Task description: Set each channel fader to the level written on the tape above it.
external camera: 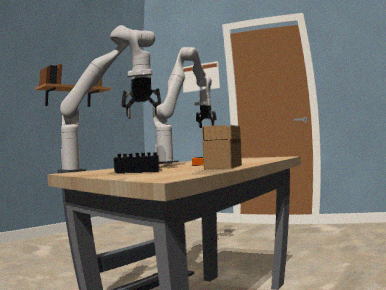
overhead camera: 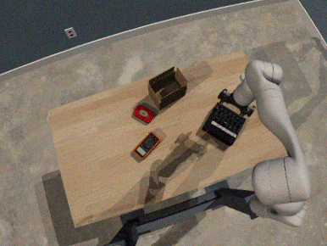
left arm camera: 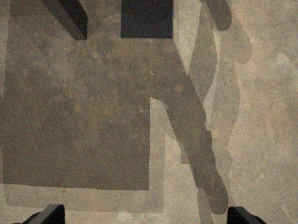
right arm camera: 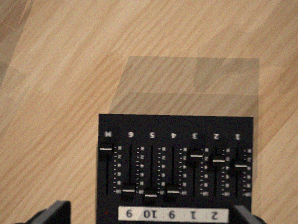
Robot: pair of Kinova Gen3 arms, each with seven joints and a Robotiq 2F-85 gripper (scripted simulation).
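Note:
My right hand is 10 mm past the fader 5, 20 mm to the right of it and 130 mm above it. Also, from my right hand: fader 3: 20 mm behind, 40 mm to the right, 130 mm below; then fader 4: 30 mm behind, 130 mm below; then fader 6: 10 mm ahead, 30 mm to the left, 130 mm below.

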